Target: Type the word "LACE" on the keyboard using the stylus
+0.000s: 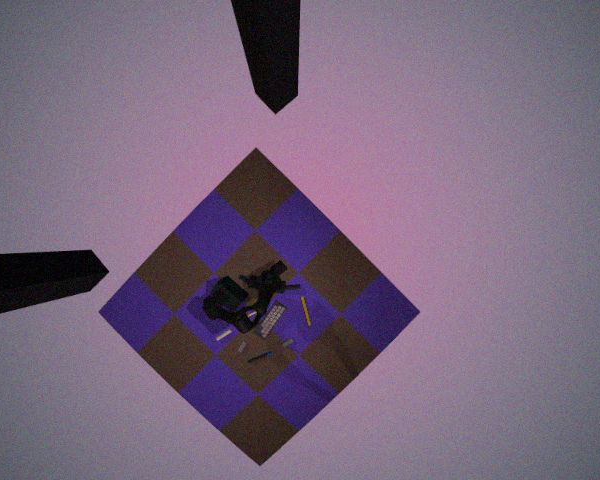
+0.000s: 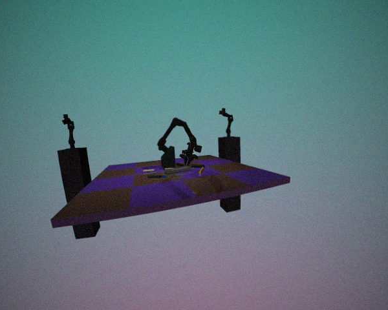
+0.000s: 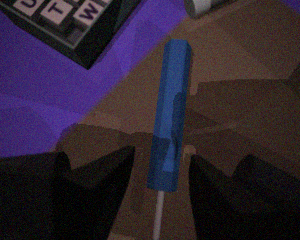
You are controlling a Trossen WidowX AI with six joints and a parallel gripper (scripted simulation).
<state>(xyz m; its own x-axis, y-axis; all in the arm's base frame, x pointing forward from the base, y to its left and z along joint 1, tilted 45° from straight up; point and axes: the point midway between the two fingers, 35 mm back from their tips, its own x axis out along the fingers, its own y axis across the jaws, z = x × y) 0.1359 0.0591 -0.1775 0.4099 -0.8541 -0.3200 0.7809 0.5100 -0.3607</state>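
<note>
My gripper tip is now 1 cm above the blue stylus. The rest, counted from my gripper tip: yellow pencil: 23 cm ahead, 8 cm to the left, 1 cm below; then e key: 13 cm ahead, 8 cm to the right, 1 cm below; then white marker: 4 cm ahead, 16 cm to the right, 1 cm below.
</note>
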